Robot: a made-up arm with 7 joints. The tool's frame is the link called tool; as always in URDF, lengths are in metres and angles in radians. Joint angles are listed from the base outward.
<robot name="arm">
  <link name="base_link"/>
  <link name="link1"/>
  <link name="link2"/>
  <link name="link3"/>
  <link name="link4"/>
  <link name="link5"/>
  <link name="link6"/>
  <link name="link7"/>
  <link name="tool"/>
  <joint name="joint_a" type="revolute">
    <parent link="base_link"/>
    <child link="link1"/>
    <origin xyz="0 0 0"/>
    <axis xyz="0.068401 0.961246 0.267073"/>
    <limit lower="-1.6" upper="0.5"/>
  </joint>
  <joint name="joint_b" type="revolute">
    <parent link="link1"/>
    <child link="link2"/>
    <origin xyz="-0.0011 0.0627 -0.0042"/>
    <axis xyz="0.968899 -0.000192 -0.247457"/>
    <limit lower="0" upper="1.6"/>
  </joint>
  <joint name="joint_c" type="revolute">
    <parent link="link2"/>
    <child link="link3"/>
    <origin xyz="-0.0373 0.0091 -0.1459"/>
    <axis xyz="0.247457 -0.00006 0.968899"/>
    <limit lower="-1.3" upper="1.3"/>
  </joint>
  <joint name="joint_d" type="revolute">
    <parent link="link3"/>
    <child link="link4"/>
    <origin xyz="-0.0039 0 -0.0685"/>
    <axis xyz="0.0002 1 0.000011"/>
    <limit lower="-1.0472" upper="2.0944"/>
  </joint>
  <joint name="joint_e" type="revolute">
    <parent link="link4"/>
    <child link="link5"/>
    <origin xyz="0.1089 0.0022 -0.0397"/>
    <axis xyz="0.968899 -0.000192 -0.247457"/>
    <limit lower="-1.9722" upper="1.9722"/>
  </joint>
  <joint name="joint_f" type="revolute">
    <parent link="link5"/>
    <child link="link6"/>
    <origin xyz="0.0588 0 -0.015"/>
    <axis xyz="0.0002 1 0.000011"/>
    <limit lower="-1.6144" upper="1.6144"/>
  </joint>
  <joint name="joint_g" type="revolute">
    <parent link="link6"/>
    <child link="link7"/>
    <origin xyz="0.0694 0 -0.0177"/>
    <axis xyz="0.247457 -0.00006 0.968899"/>
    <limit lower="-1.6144" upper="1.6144"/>
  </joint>
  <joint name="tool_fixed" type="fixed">
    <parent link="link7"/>
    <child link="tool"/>
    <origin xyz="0 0 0" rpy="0 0.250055 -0.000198"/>
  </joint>
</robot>
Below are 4 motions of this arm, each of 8 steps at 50 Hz.
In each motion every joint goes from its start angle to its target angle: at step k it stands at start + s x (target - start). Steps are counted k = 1, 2, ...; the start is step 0. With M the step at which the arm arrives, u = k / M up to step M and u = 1 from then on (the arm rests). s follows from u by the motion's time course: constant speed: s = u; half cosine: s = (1 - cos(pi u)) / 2; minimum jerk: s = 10 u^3 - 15 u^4 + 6 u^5.
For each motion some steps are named. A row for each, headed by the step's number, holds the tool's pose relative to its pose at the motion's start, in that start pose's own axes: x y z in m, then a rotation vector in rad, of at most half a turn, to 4 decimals.
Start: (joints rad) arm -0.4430 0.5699 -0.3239 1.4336 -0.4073 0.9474 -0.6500
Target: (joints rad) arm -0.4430 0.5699 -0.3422 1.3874 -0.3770 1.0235 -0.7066
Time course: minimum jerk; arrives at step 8
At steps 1, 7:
1: -0.0001 -0.0001 0.0000 0.0002 0.0009 -0.0005
7: -0.0035 -0.0047 0.0021 0.0122 0.0534 -0.0271

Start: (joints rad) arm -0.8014 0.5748 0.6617 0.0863 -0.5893 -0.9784 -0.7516
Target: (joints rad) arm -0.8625 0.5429 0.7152 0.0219 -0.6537 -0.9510 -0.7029
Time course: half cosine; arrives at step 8
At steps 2, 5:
2: 0.0018 0.0011 0.0010 0.0009 -0.0161 0.0234
5: 0.0082 0.0052 0.0050 0.0025 -0.0765 0.1091

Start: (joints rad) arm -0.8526 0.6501 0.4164 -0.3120 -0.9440 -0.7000 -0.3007
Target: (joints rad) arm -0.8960 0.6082 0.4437 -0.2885 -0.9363 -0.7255 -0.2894
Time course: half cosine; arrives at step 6
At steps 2, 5, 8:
2: 0.0001 0.0011 -0.0001 0.0051 -0.0167 0.0149
5: 0.0000 0.0040 -0.0004 0.0182 -0.0618 0.0561
8: 0.0000 0.0043 -0.0005 0.0194 -0.0661 0.0601

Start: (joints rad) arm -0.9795 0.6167 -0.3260 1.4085 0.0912 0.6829 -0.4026
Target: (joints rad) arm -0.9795 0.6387 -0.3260 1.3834 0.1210 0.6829 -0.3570
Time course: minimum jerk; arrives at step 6
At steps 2, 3, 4, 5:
2: -0.0011 0.0021 0.0004 0.0036 -0.0021 0.0176
3: -0.0025 0.0049 0.0009 0.0085 -0.0051 0.0419
4: -0.0041 0.0078 0.0013 0.0134 -0.0081 0.0663
5: -0.0050 0.0095 0.0016 0.0163 -0.0099 0.0810

